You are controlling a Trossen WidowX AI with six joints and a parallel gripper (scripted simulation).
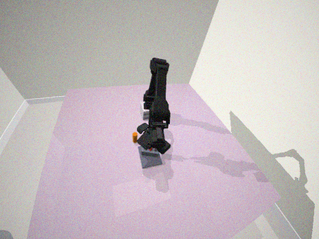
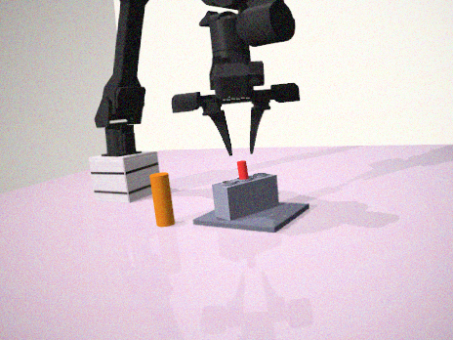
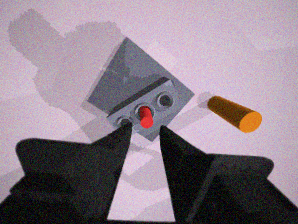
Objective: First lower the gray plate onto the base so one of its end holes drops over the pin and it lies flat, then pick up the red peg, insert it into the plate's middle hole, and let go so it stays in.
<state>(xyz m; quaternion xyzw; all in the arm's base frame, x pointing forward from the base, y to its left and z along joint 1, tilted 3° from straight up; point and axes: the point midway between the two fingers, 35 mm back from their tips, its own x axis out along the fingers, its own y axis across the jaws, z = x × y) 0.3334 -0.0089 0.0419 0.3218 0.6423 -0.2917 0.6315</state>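
Right now my gripper tip is 40 mm above the red peg. The rest, counted from my gripper tip: gray plate 50 mm below; gray base 90 mm below, 10 mm to the left, 10 mm ahead; orange cylinder 90 mm to the right, 90 mm behind, 60 mm below.
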